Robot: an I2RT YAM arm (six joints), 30 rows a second.
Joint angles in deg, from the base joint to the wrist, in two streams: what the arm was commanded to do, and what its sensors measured. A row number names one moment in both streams.
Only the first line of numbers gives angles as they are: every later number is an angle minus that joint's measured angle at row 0.
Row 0, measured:
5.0, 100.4, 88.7, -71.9, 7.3, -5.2
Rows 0 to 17, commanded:
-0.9, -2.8, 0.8, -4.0, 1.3, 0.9
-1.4, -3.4, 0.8, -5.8, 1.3, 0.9
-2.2, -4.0, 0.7, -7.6, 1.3, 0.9
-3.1, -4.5, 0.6, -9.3, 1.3, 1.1
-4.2, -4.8, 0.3, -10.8, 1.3, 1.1
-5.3, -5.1, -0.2, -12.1, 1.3, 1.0
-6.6, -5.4, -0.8, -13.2, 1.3, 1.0
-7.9, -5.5, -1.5, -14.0, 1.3, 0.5
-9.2, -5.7, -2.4, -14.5, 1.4, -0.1
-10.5, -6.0, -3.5, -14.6, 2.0, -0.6
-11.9, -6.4, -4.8, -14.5, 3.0, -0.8
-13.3, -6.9, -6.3, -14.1, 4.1, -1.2
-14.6, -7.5, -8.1, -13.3, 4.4, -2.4
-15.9, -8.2, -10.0, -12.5, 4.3, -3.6
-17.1, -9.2, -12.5, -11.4, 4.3, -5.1
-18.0, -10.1, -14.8, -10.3, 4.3, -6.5
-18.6, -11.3, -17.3, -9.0, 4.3, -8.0
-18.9, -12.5, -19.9, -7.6, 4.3, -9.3
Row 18, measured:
-18.0, -8.9, -14.9, -8.8, 3.6, -4.0
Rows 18 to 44, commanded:
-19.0, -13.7, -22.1, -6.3, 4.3, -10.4
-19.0, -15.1, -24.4, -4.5, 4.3, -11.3
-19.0, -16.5, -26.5, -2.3, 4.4, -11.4
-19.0, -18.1, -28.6, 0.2, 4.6, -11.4
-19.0, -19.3, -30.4, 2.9, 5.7, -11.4
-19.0, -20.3, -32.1, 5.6, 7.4, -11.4
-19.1, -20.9, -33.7, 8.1, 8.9, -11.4
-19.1, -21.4, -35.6, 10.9, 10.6, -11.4
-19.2, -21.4, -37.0, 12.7, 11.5, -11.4
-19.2, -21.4, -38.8, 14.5, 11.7, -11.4
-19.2, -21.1, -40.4, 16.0, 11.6, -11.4
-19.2, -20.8, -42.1, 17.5, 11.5, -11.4
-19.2, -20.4, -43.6, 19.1, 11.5, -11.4
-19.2, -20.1, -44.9, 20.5, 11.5, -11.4
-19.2, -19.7, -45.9, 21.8, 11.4, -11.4
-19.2, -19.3, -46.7, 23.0, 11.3, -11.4
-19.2, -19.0, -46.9, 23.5, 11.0, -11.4
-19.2, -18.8, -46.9, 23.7, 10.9, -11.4
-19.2, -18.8, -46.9, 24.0, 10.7, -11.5
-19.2, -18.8, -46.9, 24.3, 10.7, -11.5
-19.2, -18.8, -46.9, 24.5, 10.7, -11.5
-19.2, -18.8, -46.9, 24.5, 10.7, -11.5
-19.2, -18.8, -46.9, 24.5, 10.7, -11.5
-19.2, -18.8, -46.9, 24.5, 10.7, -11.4
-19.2, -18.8, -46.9, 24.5, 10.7, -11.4
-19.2, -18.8, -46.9, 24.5, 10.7, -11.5
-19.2, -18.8, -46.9, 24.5, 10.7, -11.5
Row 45, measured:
-19.0, -19.0, -47.0, 24.5, 10.6, -11.6
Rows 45 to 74, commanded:
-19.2, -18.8, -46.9, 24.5, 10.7, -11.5
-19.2, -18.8, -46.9, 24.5, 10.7, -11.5
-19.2, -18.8, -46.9, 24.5, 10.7, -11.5
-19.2, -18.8, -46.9, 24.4, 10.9, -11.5
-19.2, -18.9, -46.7, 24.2, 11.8, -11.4
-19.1, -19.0, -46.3, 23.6, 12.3, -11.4
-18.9, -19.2, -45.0, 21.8, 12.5, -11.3
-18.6, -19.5, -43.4, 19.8, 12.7, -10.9
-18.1, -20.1, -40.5, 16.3, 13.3, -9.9
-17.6, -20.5, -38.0, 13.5, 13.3, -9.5
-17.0, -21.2, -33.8, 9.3, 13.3, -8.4
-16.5, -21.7, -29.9, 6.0, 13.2, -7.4
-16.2, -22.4, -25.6, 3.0, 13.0, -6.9
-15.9, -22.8, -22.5, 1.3, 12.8, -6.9
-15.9, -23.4, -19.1, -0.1, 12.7, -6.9
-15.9, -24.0, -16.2, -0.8, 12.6, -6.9
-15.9, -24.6, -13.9, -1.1, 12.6, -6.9
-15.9, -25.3, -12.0, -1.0, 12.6, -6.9
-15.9, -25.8, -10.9, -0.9, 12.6, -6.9
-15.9, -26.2, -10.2, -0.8, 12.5, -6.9
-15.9, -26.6, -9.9, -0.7, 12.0, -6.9
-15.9, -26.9, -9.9, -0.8, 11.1, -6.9
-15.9, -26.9, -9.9, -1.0, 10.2, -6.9
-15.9, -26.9, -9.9, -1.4, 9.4, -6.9
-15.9, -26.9, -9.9, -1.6, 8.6, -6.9
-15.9, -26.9, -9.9, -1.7, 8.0, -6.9
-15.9, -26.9, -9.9, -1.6, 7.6, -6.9
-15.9, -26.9, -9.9, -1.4, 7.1, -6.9
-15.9, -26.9, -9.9, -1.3, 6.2, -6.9
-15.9, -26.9, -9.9, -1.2, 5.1, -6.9
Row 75, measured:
-16.1, -27.0, -10.0, -1.2, 8.8, -7.8
